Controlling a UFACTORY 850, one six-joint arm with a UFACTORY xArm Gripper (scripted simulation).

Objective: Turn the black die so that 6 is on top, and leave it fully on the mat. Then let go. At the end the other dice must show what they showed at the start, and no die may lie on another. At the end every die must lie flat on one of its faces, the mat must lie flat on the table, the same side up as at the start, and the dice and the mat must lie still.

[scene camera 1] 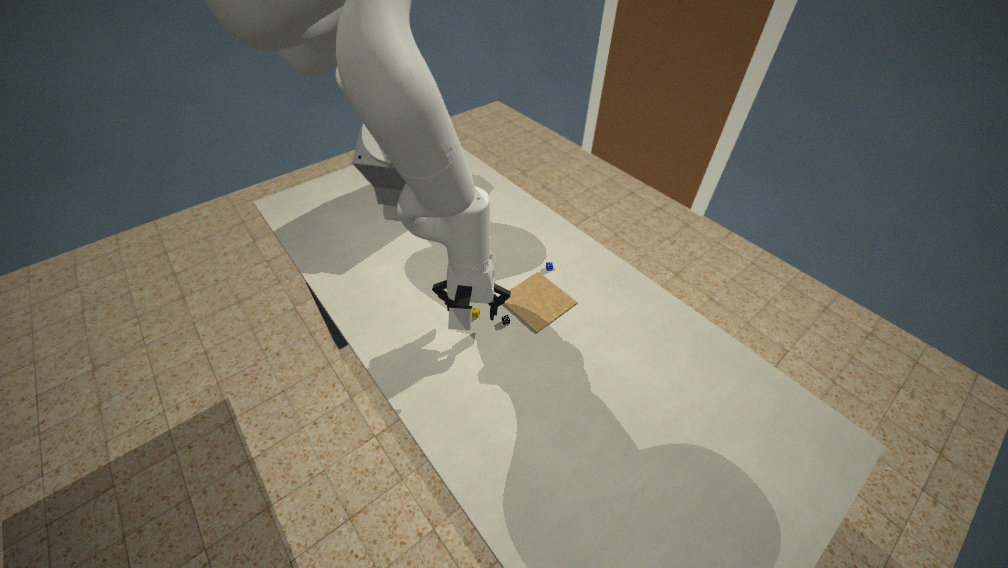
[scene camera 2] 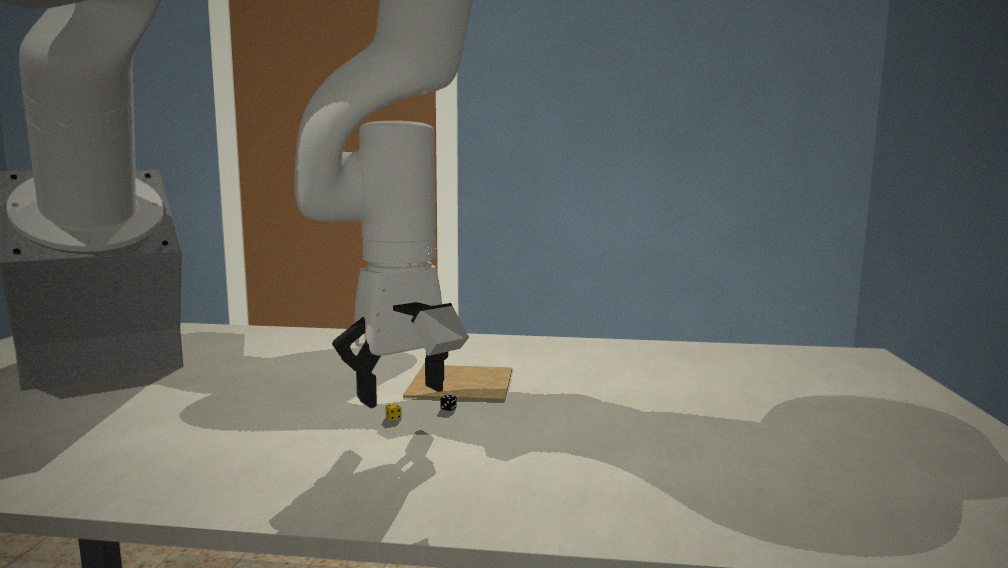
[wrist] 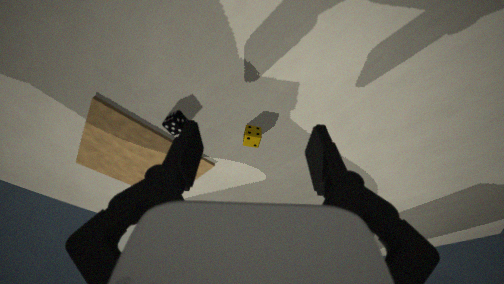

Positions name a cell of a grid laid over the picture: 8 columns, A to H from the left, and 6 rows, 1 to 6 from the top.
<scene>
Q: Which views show the gripper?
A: Scene camera 1, scene camera 2 and the wrist view: all of them.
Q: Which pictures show the tan mat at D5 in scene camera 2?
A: Scene camera 1, scene camera 2 and the wrist view: all of them.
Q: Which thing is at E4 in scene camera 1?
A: The gripper.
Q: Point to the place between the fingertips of the gripper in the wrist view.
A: E3
</scene>
